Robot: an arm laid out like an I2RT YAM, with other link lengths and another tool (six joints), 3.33 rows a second.
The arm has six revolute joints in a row. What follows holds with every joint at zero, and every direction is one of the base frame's.
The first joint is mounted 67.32 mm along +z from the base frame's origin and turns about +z.
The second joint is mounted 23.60 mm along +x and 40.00 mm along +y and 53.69 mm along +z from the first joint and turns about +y.
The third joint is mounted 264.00 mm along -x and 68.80 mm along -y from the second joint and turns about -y.
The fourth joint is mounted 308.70 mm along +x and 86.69 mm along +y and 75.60 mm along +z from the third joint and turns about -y.
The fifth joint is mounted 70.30 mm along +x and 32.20 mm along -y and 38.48 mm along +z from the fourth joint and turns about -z.
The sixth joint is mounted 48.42 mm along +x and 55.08 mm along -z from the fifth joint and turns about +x.
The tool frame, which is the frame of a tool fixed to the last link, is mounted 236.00 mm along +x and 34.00 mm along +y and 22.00 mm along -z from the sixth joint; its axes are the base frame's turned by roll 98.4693, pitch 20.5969 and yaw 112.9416 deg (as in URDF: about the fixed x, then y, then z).
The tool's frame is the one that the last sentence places.
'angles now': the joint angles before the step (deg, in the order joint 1, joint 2, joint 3, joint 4, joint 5, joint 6). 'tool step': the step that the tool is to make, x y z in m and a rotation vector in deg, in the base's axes. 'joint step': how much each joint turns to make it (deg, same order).
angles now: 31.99, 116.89, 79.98, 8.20, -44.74, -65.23
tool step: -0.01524, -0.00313, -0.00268, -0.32, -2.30, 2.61
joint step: 0.20, -1.64, -2.64, 0.27, -1.38, -3.53
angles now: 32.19, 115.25, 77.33, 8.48, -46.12, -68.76
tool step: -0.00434, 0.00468, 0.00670, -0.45, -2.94, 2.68
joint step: 0.43, 0.05, 1.66, -2.35, -0.98, -4.10
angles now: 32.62, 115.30, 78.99, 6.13, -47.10, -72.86
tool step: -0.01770, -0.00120, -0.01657, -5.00, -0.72, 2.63
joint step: 1.60, 0.37, 2.56, -8.92, 1.67, -6.33
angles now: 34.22, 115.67, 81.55, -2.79, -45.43, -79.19
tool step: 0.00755, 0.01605, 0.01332, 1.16, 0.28, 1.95
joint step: 0.13, 3.71, 6.79, -2.86, -2.12, -0.28
